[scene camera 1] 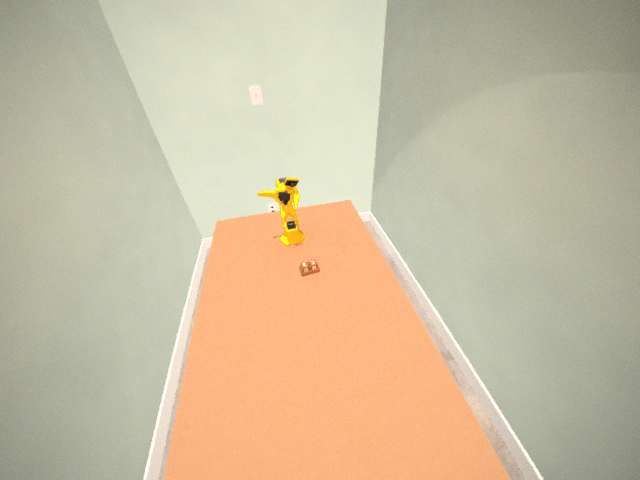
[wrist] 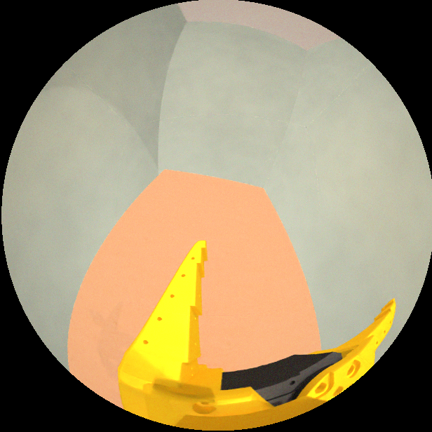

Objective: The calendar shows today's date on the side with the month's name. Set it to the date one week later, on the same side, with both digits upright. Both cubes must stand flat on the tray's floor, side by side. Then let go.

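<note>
The calendar is a small brown tray [scene camera 1: 311, 273] with two brown cubes, a left cube [scene camera 1: 305, 267] and a right cube [scene camera 1: 313, 265], side by side in it. Pale marks show on the cubes, too small and blurred to read as digits or a month's name. Whether both cubes stand flat on the tray's floor cannot be told. My yellow gripper [scene camera 1: 277, 200] [wrist: 298, 271] is wide open and empty, raised high behind the calendar. Its moving jaw is swung far to the right in the wrist view. The calendar does not show in the wrist view.
The calendar sits on a long orange table top [scene camera 1: 330, 361] [wrist: 240, 230], in front of the arm's yellow base [scene camera 1: 292, 237]. A wall socket [scene camera 1: 272, 207] shows behind the arm, and a white wall plate [scene camera 1: 255, 95] is higher up. Pale green walls surround the table.
</note>
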